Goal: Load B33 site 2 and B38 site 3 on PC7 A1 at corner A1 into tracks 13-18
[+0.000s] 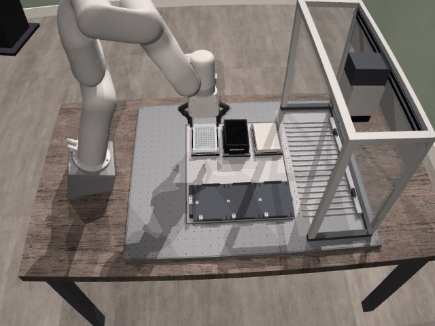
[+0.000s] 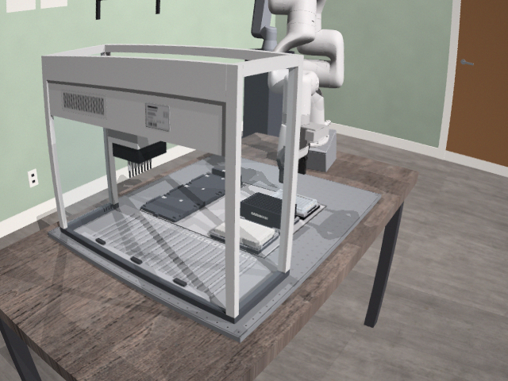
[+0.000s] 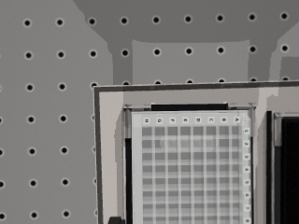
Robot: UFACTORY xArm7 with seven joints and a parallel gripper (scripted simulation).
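Right now my hand is 80 mm above the 96-well plate B38. The rest, counted from my hand: nest S1: 90 mm below; then cream 384-well plate B33: 220 mm ahead, 80 mm below, 40 mm to the left; then black deep-well block B83: 110 mm ahead, 70 mm below, 20 mm to the left.
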